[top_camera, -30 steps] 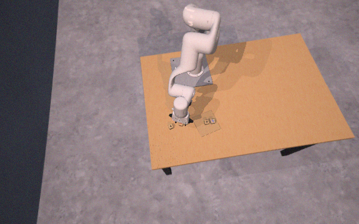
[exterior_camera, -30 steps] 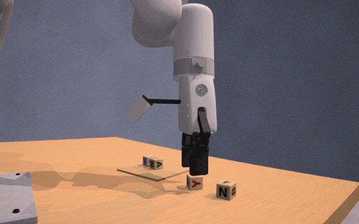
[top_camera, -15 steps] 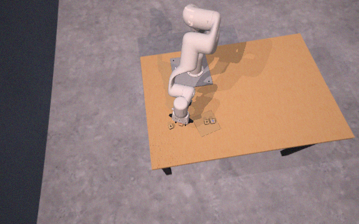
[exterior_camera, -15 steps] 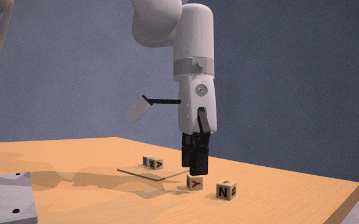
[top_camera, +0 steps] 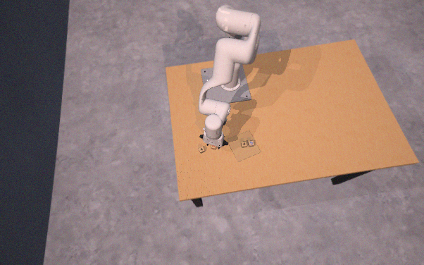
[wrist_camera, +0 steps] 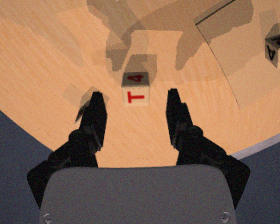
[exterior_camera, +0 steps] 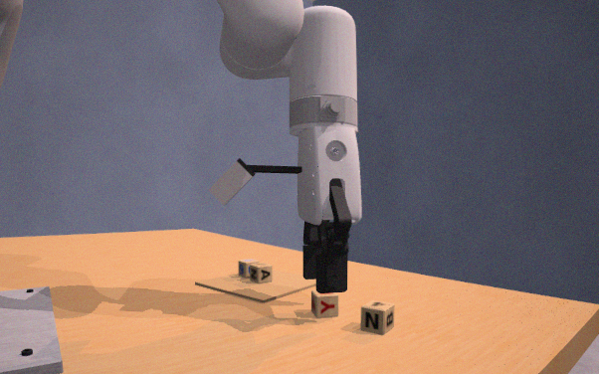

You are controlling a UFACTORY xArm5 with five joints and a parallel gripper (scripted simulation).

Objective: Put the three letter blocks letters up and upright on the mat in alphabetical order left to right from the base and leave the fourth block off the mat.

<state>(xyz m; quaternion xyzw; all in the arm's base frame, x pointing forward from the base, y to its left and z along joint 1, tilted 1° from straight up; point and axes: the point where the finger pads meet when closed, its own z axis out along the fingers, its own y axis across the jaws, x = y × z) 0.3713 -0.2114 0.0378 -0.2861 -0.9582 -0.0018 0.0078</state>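
Right now my hand is 4 cm above the red-lettered block. Round my hand: blue-lettered block 20 cm to the left, 5 cm ahead, 3 cm below; black-lettered block 7 cm to the right, 4 cm below; thin tan mat 16 cm to the left, 5 cm below, 4 cm ahead.
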